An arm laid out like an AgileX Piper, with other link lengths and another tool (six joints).
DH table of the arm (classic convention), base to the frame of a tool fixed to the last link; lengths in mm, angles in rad. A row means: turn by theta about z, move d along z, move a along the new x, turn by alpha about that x. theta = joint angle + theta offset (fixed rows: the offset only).
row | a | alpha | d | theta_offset
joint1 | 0 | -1.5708 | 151.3 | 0
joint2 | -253.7 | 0 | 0 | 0.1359
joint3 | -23.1 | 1.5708 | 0 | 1.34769
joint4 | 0 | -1.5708 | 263.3 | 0
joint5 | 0 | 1.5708 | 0 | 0
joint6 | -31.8 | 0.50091 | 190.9 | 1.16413
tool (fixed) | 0 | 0 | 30.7 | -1.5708
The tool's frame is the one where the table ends.
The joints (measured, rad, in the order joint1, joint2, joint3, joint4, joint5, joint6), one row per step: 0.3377 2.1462 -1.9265 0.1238 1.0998 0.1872; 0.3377 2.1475 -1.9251 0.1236 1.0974 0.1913; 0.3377 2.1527 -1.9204 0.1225 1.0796 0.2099; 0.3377 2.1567 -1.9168 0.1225 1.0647 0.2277; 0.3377 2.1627 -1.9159 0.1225 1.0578 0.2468; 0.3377 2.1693 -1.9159 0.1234 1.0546 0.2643; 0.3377 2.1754 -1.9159 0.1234 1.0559 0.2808; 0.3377 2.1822 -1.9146 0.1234 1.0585 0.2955; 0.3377 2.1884 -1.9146 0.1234 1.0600 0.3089
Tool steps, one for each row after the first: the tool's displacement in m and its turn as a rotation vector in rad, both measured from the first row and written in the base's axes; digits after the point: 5 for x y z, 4 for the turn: 0.00002 -0.00002 -0.00099 0.0008 0.0011 -0.0041; 0.00188 0.00037 -0.00414 0.0073 -0.0027 -0.0235; 0.00335 0.00090 -0.00652 0.0146 -0.0057 -0.0419; 0.00368 0.00115 -0.00955 0.0199 -0.0016 -0.0606; 0.00342 0.00142 -0.01282 0.0244 0.0056 -0.0775; 0.00234 0.00128 -0.01611 0.0263 0.0160 -0.0929; 0.00072 0.00094 -0.02020 0.0264 0.0291 -0.1065; -0.00034 0.00078 -0.02348 0.0272 0.0390 -0.1191
